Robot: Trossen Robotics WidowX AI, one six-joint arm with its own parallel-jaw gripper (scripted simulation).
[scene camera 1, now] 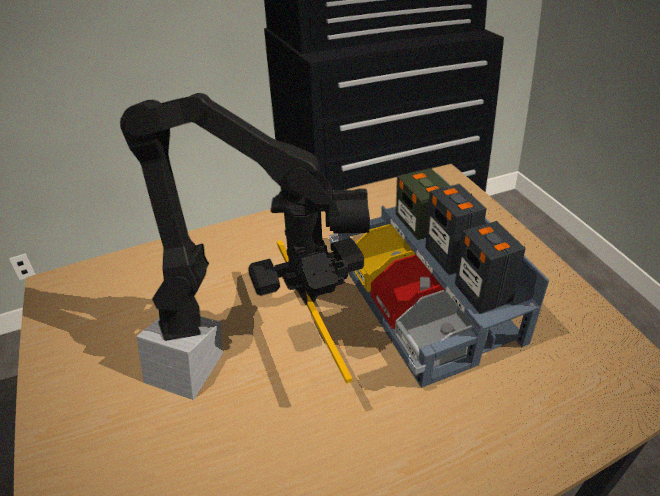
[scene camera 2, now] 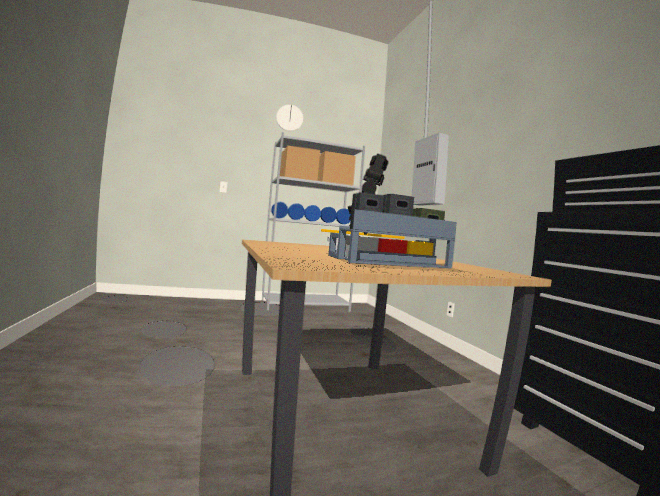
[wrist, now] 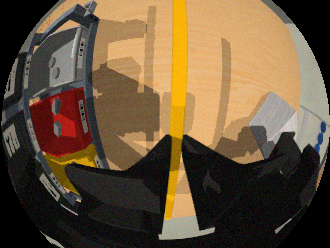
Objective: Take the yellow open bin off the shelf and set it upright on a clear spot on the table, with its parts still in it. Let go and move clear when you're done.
Scene:
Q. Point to a red bin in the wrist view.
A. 43, 118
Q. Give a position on a red bin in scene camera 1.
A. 400, 281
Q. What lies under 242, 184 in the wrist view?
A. My gripper.

